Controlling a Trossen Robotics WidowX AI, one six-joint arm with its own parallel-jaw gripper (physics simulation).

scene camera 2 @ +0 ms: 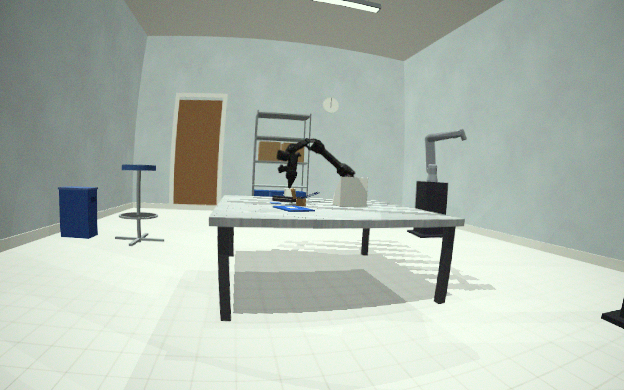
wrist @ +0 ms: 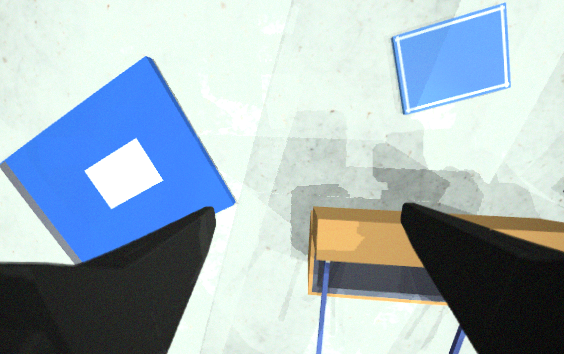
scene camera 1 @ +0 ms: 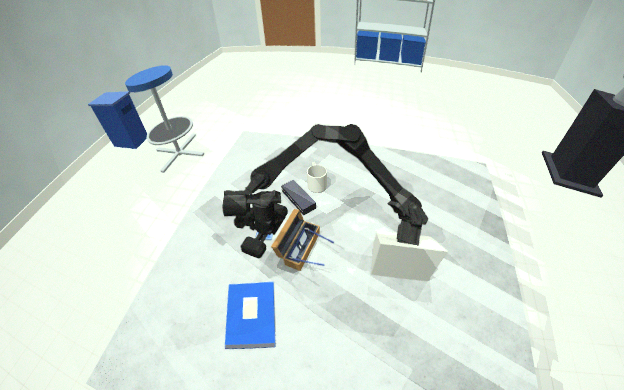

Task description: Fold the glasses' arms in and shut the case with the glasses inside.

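Where they show: gripper, fingertip midpoint: (scene camera 2: 289,188) (wrist: 307,213) (scene camera 1: 267,245); arm's base, link origin: (scene camera 2: 350,183) (scene camera 1: 408,241).
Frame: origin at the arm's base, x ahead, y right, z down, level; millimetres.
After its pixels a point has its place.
The orange-brown glasses case (scene camera 1: 299,266) {x 303, y -126, z 119 mm} (scene camera 2: 301,202) {x 328, y -128, z 125 mm} (wrist: 367,240) {x 386, y -100, z 50 mm} stands open on the table, its lid raised on the side towards the gripper. The blue glasses (scene camera 1: 300,246) {x 330, y -57, z 120 mm} lie in it with both arms unfolded, sticking out over the side opposite the lid; parts of the two arms also show in the wrist view, one glasses arm (wrist: 322,310) between the fingers and the other (wrist: 457,341) {x 279, y -12, z 86 mm} partly behind the right finger. My gripper (scene camera 1: 266,231) (scene camera 2: 291,186) {x 404, y -132, z 41 mm} (wrist: 307,213) {x 404, y -132, z 41 mm} is open and empty, above the table on the lid side. In the wrist view the right finger covers part of the case; the lenses do not show there.
A blue book (scene camera 1: 265,322) {x 327, y -332, z 139 mm} (scene camera 2: 294,208) {x 377, y -358, z 139 mm} (wrist: 175,130) {x 436, y -249, z 139 mm} lies near the case. A small light-blue cloth (wrist: 452,60) {x 489, y -22, z 142 mm} lies beyond the lid. A dark oblong box (scene camera 1: 299,196) {x 423, y 150, z 112 mm} and a white mug (scene camera 1: 317,179) {x 375, y 221, z 69 mm} stand behind the case. The arm's pale base block (scene camera 1: 406,260) {x -9, y -46, z 29 mm} (scene camera 2: 351,192) {x 4, y -48, z 55 mm} is at the right.
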